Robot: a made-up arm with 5 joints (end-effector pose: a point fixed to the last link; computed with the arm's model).
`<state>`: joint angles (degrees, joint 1 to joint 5).
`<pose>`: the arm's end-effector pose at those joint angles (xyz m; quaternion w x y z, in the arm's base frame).
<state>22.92 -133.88 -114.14 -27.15 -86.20</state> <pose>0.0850 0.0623 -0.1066 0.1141 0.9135 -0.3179 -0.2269</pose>
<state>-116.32 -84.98 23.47 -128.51 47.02</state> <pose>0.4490 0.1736 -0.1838 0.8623 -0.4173 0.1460 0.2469</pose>
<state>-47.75 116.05 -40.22 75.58 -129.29</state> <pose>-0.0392 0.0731 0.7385 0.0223 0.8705 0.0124 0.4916</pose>
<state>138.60 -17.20 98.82 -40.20 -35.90</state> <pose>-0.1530 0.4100 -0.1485 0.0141 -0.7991 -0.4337 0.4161</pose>
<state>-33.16 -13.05 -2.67 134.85 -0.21</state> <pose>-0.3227 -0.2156 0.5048 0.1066 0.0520 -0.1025 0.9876</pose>
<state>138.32 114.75 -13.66 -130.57 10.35</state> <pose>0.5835 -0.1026 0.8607 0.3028 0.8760 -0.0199 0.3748</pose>
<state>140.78 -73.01 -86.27 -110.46 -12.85</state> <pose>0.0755 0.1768 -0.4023 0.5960 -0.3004 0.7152 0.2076</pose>
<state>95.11 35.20 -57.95 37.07 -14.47</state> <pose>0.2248 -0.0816 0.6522 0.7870 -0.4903 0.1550 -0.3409</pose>
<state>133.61 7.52 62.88 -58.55 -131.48</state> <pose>0.0040 0.2837 0.3129 0.4584 -0.8805 -0.0704 0.0977</pose>
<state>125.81 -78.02 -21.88 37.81 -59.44</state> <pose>-0.1088 -0.2133 0.2432 0.7182 0.2550 -0.3186 -0.5636</pose>
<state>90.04 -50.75 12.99 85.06 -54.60</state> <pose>0.1490 0.0607 0.2920 0.9920 0.1026 0.0382 0.0636</pose>
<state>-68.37 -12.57 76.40 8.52 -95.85</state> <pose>0.0940 -0.3031 0.1125 0.0455 0.5554 -0.8086 -0.1887</pose>
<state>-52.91 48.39 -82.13 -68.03 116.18</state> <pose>-0.2478 -0.4321 0.5530 0.0999 -0.3448 0.9070 0.2200</pose>
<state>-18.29 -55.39 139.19 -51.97 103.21</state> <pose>0.1553 0.2292 -0.1024 0.8669 0.0424 0.1490 0.4738</pose>
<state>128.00 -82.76 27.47 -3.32 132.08</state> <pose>-0.3091 0.2593 0.1154 0.2641 0.3626 0.6026 0.6600</pose>
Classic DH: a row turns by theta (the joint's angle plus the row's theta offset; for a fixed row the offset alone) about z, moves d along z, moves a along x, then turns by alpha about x. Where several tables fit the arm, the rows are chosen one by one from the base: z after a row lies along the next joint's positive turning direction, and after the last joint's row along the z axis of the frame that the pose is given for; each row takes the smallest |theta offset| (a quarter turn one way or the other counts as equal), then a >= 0, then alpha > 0; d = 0 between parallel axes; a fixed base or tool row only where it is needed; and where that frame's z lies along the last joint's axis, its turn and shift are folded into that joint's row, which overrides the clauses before.
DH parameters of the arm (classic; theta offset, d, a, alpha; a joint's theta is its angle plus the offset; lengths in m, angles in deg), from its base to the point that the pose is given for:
base (fixed): 0 0 0 180
joint 1: -90 -0.3395 0.026 90
joint 2: -90 0.065 0.0068 -90
joint 3: 90 -0.3048 0.0231 90
joint 4: 0 0.136 0.1075 90
joint 5: 0 -0.0192 0.3528 -90
tool (fixed): 0 0.0412 0 0

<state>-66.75 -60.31 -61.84 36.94 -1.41</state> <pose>0.3047 -0.1680 0.5376 0.6651 0.5255 -0.3103 0.4303</pose>
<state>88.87 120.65 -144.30 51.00 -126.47</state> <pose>0.3122 -0.0580 0.5732 0.1065 -0.8950 0.4076 -0.1467</pose>
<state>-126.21 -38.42 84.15 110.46 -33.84</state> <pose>0.0609 -0.0864 0.5071 0.6961 0.0006 -0.4784 -0.5353</pose>
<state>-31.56 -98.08 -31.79 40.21 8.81</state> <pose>0.2859 -0.2466 0.2850 0.6122 0.7241 -0.2816 0.1468</pose>
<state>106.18 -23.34 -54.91 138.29 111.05</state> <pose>-0.2957 0.5053 0.4820 0.5607 -0.1461 -0.6593 0.4791</pose>
